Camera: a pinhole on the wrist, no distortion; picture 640 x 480 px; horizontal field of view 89.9 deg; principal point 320.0 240.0 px. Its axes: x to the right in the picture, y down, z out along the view. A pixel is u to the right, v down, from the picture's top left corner.
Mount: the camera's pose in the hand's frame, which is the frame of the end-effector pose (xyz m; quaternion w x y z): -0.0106 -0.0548 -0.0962 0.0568 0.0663 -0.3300 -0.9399
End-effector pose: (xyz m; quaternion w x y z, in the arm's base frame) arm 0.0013 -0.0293 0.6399 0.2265 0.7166 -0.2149 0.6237
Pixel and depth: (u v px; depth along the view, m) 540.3 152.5 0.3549
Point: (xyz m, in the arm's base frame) -0.0816 -0.2402 0.3281
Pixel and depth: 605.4 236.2 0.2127
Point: -0.0177 -0.0926 0.4070
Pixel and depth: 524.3 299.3 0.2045
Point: 0.0258 -0.0864 0.4640
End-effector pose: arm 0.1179 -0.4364 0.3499 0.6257 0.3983 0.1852 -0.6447
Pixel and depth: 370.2 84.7 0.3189
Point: 0.3333 -0.4302 0.5361
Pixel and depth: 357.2 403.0 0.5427
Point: 0.0169 -0.7122 0.7725
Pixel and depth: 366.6 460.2 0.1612
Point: 0.0422 -0.4656 0.4364
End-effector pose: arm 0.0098 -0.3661 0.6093 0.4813 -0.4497 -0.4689 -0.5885
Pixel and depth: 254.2 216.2 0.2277
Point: 0.1195 -0.3037 0.6307
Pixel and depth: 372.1 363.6 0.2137
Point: 0.0357 -0.2400 0.5557
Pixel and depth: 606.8 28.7 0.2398
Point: 0.2237 -0.3729 0.3611
